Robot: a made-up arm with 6 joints. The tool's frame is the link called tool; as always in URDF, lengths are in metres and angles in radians.
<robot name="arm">
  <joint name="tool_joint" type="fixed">
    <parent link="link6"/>
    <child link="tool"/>
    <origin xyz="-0.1 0.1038 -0.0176" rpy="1.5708 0 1.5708"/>
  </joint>
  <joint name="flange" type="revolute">
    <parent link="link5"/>
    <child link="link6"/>
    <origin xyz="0.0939 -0.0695 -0.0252" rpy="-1.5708 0 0"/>
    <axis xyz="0 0 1"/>
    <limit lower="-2.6" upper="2.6" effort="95" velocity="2.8"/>
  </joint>
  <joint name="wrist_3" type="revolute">
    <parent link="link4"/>
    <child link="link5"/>
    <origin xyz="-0.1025 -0.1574 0.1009" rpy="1.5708 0 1.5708"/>
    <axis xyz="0 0 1"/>
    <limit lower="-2.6" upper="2.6" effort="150" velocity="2.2"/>
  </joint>
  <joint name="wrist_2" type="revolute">
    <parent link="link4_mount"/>
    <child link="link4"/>
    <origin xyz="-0.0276 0.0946 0.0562" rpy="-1.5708 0 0"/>
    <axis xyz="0 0 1"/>
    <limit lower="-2.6" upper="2.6" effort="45" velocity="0.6"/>
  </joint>
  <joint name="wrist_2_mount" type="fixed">
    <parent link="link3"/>
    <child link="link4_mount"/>
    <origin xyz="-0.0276 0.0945 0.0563"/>
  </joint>
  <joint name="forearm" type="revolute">
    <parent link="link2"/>
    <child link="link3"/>
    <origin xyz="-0.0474 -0.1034 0.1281" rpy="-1.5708 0 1.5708"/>
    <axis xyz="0 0 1"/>
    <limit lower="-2.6" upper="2.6" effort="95" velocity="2.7"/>
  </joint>
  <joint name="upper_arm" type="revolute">
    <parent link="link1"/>
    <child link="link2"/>
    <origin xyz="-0.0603 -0.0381 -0.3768" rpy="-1.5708 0 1.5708"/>
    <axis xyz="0 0 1"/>
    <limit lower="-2.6" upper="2.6" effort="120" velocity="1.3"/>
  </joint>
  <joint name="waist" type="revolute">
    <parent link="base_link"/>
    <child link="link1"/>
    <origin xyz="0 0 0.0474" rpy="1.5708 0 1.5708"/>
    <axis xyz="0 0 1"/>
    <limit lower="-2.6" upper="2.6" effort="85" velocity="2.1"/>
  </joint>
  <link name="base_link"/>
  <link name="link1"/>
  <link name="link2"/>
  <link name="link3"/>
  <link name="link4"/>
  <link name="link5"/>
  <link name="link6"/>
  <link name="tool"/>
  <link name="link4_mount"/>
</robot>
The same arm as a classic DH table. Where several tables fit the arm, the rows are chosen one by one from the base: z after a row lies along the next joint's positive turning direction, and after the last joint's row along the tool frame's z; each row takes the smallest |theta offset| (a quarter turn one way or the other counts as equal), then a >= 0, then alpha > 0; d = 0 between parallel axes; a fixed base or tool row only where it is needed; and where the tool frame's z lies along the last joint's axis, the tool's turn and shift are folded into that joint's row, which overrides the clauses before.
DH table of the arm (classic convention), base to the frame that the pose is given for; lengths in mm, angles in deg. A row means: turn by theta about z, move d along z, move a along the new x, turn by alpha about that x. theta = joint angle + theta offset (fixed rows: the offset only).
base (fixed): a 0  alpha 90  d 47.4  theta_offset 90
waist: a 38.1  alpha 90  d -376.8  theta_offset -90
upper_arm: a 103.4  alpha 90  d 188.4  theta_offset 90
forearm: a 55.2  alpha 90  d 159.9  theta_offset 0
wrist_2: a 157.4  alpha -90  d 290  theta_offset 90
wrist_3: a -93.9  alpha 90  d -127.7  theta_offset 0
flange: a 103.8  alpha 90  d -87.1  theta_offset -90
tool (fixed): a 0  alpha 0  d -100  theta_offset 0
Joint limits (deg, base to tool): -148.97..148.97 -148.97..148.97 -148.97..148.97 -148.97..148.97 -148.97..148.97 -148.97..148.97

